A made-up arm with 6 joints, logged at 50 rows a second.
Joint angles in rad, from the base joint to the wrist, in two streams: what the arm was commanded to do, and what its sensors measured. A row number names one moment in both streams.
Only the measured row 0 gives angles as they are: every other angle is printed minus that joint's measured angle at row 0.
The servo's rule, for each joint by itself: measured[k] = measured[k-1] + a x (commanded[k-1-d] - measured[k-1]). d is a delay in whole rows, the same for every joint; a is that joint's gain. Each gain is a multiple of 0.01, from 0.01 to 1. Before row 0 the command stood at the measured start. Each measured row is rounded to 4 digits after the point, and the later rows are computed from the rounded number. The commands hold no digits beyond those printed.
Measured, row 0: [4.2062, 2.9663, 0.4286, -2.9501, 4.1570, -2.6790]
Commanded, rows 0 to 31: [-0.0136, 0.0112, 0.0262, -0.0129, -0.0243, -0.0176]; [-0.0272, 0.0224, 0.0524, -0.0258, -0.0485, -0.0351]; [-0.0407, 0.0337, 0.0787, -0.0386, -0.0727, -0.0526]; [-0.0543, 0.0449, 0.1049, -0.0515, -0.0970, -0.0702]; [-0.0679, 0.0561, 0.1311, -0.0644, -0.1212, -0.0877]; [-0.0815, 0.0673, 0.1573, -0.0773, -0.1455, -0.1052]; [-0.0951, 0.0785, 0.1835, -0.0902, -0.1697, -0.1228]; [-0.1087, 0.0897, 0.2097, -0.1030, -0.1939, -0.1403]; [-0.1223, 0.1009, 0.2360, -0.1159, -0.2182, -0.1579]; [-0.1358, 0.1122, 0.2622, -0.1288, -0.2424, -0.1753]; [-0.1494, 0.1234, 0.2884, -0.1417, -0.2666, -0.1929]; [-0.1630, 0.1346, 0.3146, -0.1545, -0.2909, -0.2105]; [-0.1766, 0.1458, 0.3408, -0.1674, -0.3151, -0.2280]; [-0.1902, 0.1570, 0.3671, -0.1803, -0.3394, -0.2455]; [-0.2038, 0.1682, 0.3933, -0.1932, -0.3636, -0.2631]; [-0.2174, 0.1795, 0.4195, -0.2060, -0.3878, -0.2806]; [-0.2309, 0.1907, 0.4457, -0.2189, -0.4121, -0.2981]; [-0.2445, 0.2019, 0.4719, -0.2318, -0.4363, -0.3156]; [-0.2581, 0.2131, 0.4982, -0.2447, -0.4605, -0.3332]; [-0.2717, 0.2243, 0.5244, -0.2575, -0.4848, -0.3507]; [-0.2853, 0.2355, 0.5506, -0.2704, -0.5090, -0.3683]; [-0.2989, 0.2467, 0.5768, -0.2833, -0.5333, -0.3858]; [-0.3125, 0.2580, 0.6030, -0.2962, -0.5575, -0.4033]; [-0.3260, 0.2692, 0.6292, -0.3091, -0.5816, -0.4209]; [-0.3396, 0.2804, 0.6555, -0.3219, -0.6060, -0.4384]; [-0.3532, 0.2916, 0.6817, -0.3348, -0.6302, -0.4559]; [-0.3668, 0.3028, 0.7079, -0.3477, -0.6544, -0.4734]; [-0.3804, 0.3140, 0.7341, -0.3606, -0.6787, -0.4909]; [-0.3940, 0.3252, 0.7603, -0.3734, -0.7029, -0.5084]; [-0.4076, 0.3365, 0.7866, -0.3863, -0.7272, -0.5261]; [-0.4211, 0.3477, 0.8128, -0.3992, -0.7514, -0.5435]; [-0.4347, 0.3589, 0.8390, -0.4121, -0.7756, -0.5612]
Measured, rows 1 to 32: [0.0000, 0.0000, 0.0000, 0.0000, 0.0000, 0.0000]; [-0.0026, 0.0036, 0.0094, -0.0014, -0.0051, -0.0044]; [-0.0073, 0.0096, 0.0249, -0.0041, -0.0142, -0.0121]; [-0.0136, 0.0173, 0.0443, -0.0079, -0.0265, -0.0222]; [-0.0213, 0.0261, 0.0661, -0.0127, -0.0413, -0.0342]; [-0.0302, 0.0357, 0.0895, -0.0184, -0.0581, -0.0476]; [-0.0399, 0.0458, 0.1139, -0.0249, -0.0765, -0.0620]; [-0.0504, 0.0563, 0.1390, -0.0321, -0.0961, -0.0772]; [-0.0615, 0.0670, 0.1645, -0.0399, -0.1166, -0.0930]; [-0.0731, 0.0778, 0.1902, -0.0483, -0.1379, -0.1092]; [-0.0850, 0.0888, 0.2161, -0.0572, -0.1598, -0.1257]; [-0.0972, 0.0999, 0.2421, -0.0665, -0.1822, -0.1425]; [-0.1097, 0.1110, 0.2682, -0.0762, -0.2050, -0.1595]; [-0.1224, 0.1221, 0.2943, -0.0862, -0.2281, -0.1766]; [-0.1353, 0.1333, 0.3205, -0.0966, -0.2515, -0.1938]; [-0.1483, 0.1445, 0.3467, -0.1072, -0.2750, -0.2111]; [-0.1614, 0.1557, 0.3729, -0.1181, -0.2987, -0.2285]; [-0.1746, 0.1669, 0.3991, -0.1292, -0.3225, -0.2459]; [-0.1879, 0.1781, 0.4253, -0.1405, -0.3464, -0.2633]; [-0.2012, 0.1893, 0.4515, -0.1520, -0.3704, -0.2808]; [-0.2146, 0.2005, 0.4777, -0.1636, -0.3944, -0.2983]; [-0.2280, 0.2117, 0.5039, -0.1753, -0.4185, -0.3158]; [-0.2415, 0.2229, 0.5301, -0.1872, -0.4426, -0.3333]; [-0.2550, 0.2341, 0.5563, -0.1992, -0.4667, -0.3508]; [-0.2685, 0.2453, 0.5825, -0.2113, -0.4908, -0.3683]; [-0.2820, 0.2565, 0.6088, -0.2235, -0.5150, -0.3858]; [-0.2955, 0.2677, 0.6350, -0.2357, -0.5392, -0.4033]; [-0.3090, 0.2789, 0.6612, -0.2480, -0.5634, -0.4208]; [-0.3226, 0.2901, 0.6874, -0.2604, -0.5876, -0.4383]; [-0.3362, 0.3013, 0.7136, -0.2728, -0.6118, -0.4558]; [-0.3498, 0.3126, 0.7399, -0.2853, -0.6360, -0.4734]; [-0.3633, 0.3238, 0.7661, -0.2978, -0.6602, -0.4909]
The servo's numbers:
d 1
a 0.19 0.32 0.36 0.11 0.21 0.25

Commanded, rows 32 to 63: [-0.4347, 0.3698, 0.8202, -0.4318, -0.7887, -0.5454]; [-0.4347, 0.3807, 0.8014, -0.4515, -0.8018, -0.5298]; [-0.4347, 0.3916, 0.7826, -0.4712, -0.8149, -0.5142]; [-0.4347, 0.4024, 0.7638, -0.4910, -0.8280, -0.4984]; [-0.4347, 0.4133, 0.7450, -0.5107, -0.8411, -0.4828]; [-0.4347, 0.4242, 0.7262, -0.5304, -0.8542, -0.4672]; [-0.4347, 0.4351, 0.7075, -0.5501, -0.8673, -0.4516]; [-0.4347, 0.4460, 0.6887, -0.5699, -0.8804, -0.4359]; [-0.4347, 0.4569, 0.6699, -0.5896, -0.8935, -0.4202]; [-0.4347, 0.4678, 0.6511, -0.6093, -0.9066, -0.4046]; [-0.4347, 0.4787, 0.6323, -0.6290, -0.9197, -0.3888]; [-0.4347, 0.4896, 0.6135, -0.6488, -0.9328, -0.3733]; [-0.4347, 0.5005, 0.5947, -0.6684, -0.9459, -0.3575]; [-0.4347, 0.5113, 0.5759, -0.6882, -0.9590, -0.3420]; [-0.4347, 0.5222, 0.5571, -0.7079, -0.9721, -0.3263]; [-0.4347, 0.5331, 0.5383, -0.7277, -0.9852, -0.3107]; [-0.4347, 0.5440, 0.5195, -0.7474, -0.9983, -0.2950]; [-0.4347, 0.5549, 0.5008, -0.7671, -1.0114, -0.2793]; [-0.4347, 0.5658, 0.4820, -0.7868, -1.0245, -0.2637]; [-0.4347, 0.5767, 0.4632, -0.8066, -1.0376, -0.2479]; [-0.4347, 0.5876, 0.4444, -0.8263, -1.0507, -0.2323]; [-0.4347, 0.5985, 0.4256, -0.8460, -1.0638, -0.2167]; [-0.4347, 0.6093, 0.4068, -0.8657, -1.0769, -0.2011]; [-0.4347, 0.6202, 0.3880, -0.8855, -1.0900, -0.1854]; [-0.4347, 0.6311, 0.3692, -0.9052, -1.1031, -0.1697]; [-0.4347, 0.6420, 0.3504, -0.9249, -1.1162, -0.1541]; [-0.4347, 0.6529, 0.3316, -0.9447, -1.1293, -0.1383]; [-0.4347, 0.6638, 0.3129, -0.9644, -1.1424, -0.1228]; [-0.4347, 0.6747, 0.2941, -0.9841, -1.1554, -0.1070]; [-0.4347, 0.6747, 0.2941, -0.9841, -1.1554, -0.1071]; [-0.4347, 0.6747, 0.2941, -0.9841, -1.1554, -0.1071]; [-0.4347, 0.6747, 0.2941, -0.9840, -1.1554, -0.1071]
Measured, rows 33 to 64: [-0.3769, 0.3350, 0.7923, -0.3104, -0.6844, -0.5085]; [-0.3879, 0.3461, 0.8023, -0.3238, -0.7063, -0.5177]; [-0.3968, 0.3572, 0.8020, -0.3378, -0.7264, -0.5207]; [-0.4040, 0.3682, 0.7950, -0.3525, -0.7450, -0.5191]; [-0.4098, 0.3791, 0.7838, -0.3677, -0.7624, -0.5139]; [-0.4145, 0.3900, 0.7698, -0.3834, -0.7789, -0.5061]; [-0.4183, 0.4009, 0.7541, -0.3996, -0.7947, -0.4964]; [-0.4214, 0.4118, 0.7373, -0.4162, -0.8099, -0.4852]; [-0.4239, 0.4227, 0.7198, -0.4331, -0.8247, -0.4729]; [-0.4260, 0.4336, 0.7018, -0.4503, -0.8391, -0.4597]; [-0.4277, 0.4445, 0.6835, -0.4678, -0.8533, -0.4459]; [-0.4290, 0.4554, 0.6651, -0.4855, -0.8672, -0.4316]; [-0.4301, 0.4663, 0.6465, -0.5035, -0.8810, -0.4170]; [-0.4310, 0.4772, 0.6279, -0.5216, -0.8946, -0.4021]; [-0.4317, 0.4881, 0.6092, -0.5399, -0.9081, -0.3871]; [-0.4323, 0.4990, 0.5904, -0.5584, -0.9215, -0.3719]; [-0.4328, 0.5099, 0.5716, -0.5770, -0.9349, -0.3566]; [-0.4332, 0.5208, 0.5528, -0.5957, -0.9482, -0.3412]; [-0.4335, 0.5317, 0.5341, -0.6146, -0.9615, -0.3257]; [-0.4337, 0.5426, 0.5153, -0.6335, -0.9747, -0.3102]; [-0.4339, 0.5535, 0.4965, -0.6525, -0.9879, -0.2946]; [-0.4341, 0.5644, 0.4777, -0.6716, -1.0011, -0.2790]; [-0.4342, 0.5753, 0.4589, -0.6908, -1.0143, -0.2634]; [-0.4343, 0.5862, 0.4401, -0.7100, -1.0274, -0.2478]; [-0.4344, 0.5971, 0.4213, -0.7293, -1.0405, -0.2322]; [-0.4345, 0.6080, 0.4025, -0.7486, -1.0536, -0.2166]; [-0.4345, 0.6189, 0.3837, -0.7680, -1.0667, -0.2010]; [-0.4345, 0.6298, 0.3649, -0.7874, -1.0798, -0.1853]; [-0.4345, 0.6407, 0.3462, -0.8069, -1.0929, -0.1697]; [-0.4345, 0.6516, 0.3274, -0.8264, -1.1060, -0.1540]; [-0.4345, 0.6590, 0.3154, -0.8437, -1.1164, -0.1423]; [-0.4345, 0.6640, 0.3077, -0.8591, -1.1246, -0.1335]
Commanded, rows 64 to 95: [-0.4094, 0.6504, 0.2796, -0.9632, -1.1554, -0.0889]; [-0.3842, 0.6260, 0.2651, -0.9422, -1.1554, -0.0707]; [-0.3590, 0.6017, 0.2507, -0.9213, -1.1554, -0.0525]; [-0.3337, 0.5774, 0.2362, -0.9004, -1.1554, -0.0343]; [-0.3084, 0.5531, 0.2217, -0.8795, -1.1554, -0.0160]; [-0.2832, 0.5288, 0.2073, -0.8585, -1.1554, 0.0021]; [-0.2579, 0.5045, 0.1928, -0.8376, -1.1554, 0.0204]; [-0.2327, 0.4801, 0.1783, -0.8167, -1.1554, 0.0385]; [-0.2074, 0.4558, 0.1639, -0.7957, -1.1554, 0.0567]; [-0.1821, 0.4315, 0.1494, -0.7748, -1.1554, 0.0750]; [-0.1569, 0.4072, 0.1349, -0.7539, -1.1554, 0.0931]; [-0.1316, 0.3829, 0.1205, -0.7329, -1.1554, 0.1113]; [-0.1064, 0.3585, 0.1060, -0.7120, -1.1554, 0.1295]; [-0.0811, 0.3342, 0.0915, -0.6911, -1.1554, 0.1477]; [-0.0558, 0.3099, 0.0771, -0.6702, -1.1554, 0.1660]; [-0.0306, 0.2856, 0.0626, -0.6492, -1.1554, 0.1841]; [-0.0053, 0.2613, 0.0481, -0.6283, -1.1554, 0.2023]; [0.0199, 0.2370, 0.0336, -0.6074, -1.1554, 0.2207]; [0.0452, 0.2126, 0.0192, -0.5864, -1.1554, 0.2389]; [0.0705, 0.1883, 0.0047, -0.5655, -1.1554, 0.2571]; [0.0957, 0.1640, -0.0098, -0.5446, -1.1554, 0.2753]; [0.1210, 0.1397, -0.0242, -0.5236, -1.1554, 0.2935]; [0.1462, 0.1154, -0.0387, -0.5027, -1.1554, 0.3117]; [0.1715, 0.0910, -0.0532, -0.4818, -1.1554, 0.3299]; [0.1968, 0.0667, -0.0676, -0.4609, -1.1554, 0.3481]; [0.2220, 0.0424, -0.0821, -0.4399, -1.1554, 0.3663]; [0.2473, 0.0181, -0.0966, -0.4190, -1.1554, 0.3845]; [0.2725, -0.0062, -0.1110, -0.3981, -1.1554, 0.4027]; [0.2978, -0.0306, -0.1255, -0.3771, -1.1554, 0.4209]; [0.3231, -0.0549, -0.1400, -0.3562, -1.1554, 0.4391]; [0.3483, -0.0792, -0.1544, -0.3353, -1.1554, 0.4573]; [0.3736, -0.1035, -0.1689, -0.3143, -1.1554, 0.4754]
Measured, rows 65 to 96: [-0.4345, 0.6674, 0.3028, -0.8728, -1.1311, -0.1269]; [-0.4297, 0.6620, 0.2944, -0.8827, -1.1362, -0.1174]; [-0.4211, 0.6505, 0.2839, -0.8892, -1.1402, -0.1057]; [-0.4093, 0.6349, 0.2719, -0.8927, -1.1434, -0.0924]; [-0.3949, 0.6165, 0.2590, -0.8935, -1.1459, -0.0779]; [-0.3785, 0.5962, 0.2456, -0.8920, -1.1479, -0.0624]; [-0.3604, 0.5746, 0.2318, -0.8883, -1.1495, -0.0463]; [-0.3409, 0.5522, 0.2178, -0.8827, -1.1507, -0.0296]; [-0.3203, 0.5291, 0.2036, -0.8754, -1.1517, -0.0126]; [-0.2988, 0.5056, 0.1893, -0.8666, -1.1525, 0.0047]; [-0.2766, 0.4819, 0.1749, -0.8565, -1.1531, 0.0223]; [-0.2539, 0.4580, 0.1605, -0.8452, -1.1536, 0.0400]; [-0.2307, 0.4340, 0.1461, -0.8328, -1.1540, 0.0578]; [-0.2071, 0.4098, 0.1317, -0.8195, -1.1543, 0.0757]; [-0.1832, 0.3856, 0.1172, -0.8054, -1.1545, 0.0937]; [-0.1590, 0.3614, 0.1028, -0.7905, -1.1547, 0.1118]; [-0.1346, 0.3371, 0.0883, -0.7750, -1.1548, 0.1299]; [-0.1100, 0.3128, 0.0738, -0.7589, -1.1549, 0.1480]; [-0.0853, 0.2885, 0.0593, -0.7422, -1.1550, 0.1662]; [-0.0605, 0.2642, 0.0449, -0.7251, -1.1551, 0.1844]; [-0.0356, 0.2399, 0.0304, -0.7075, -1.1552, 0.2026]; [-0.0107, 0.2156, 0.0159, -0.6896, -1.1552, 0.2208]; [0.0143, 0.1913, 0.0015, -0.6713, -1.1552, 0.2390]; [0.0394, 0.1670, -0.0130, -0.6528, -1.1552, 0.2572]; [0.0645, 0.1427, -0.0275, -0.6340, -1.1552, 0.2754]; [0.0896, 0.1184, -0.0419, -0.6150, -1.1552, 0.2936]; [0.1148, 0.0941, -0.0564, -0.5957, -1.1552, 0.3118]; [0.1400, 0.0698, -0.0709, -0.5763, -1.1552, 0.3300]; [0.1652, 0.0455, -0.0853, -0.5567, -1.1552, 0.3482]; [0.1904, 0.0211, -0.0998, -0.5369, -1.1552, 0.3664]; [0.2156, -0.0032, -0.1143, -0.5170, -1.1552, 0.3846]; [0.2408, -0.0275, -0.1287, -0.4970, -1.1552, 0.4028]
